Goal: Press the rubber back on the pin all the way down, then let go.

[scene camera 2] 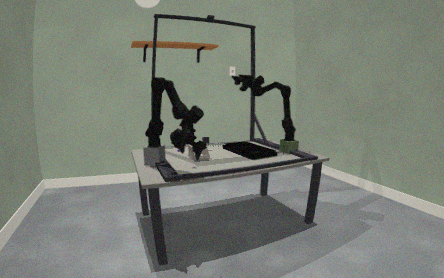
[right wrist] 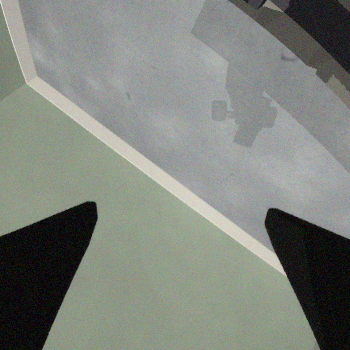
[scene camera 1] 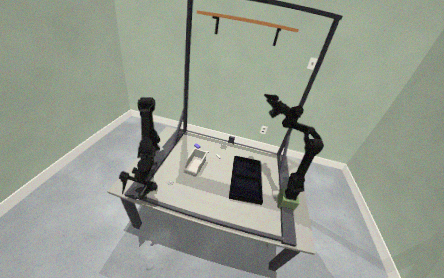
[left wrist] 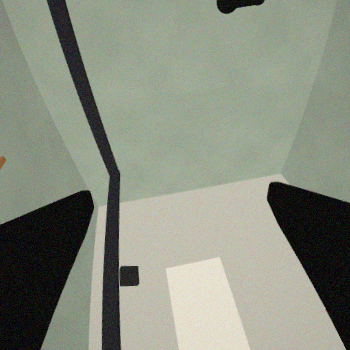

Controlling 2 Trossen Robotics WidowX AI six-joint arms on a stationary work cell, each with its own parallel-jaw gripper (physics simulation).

Labels:
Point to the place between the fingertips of the left gripper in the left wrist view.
At 180, 194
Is the right gripper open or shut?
Open.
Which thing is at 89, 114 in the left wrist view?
A black frame post.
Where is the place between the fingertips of the right gripper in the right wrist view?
183, 213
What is the right gripper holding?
Nothing.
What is the left gripper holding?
Nothing.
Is the left gripper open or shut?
Open.

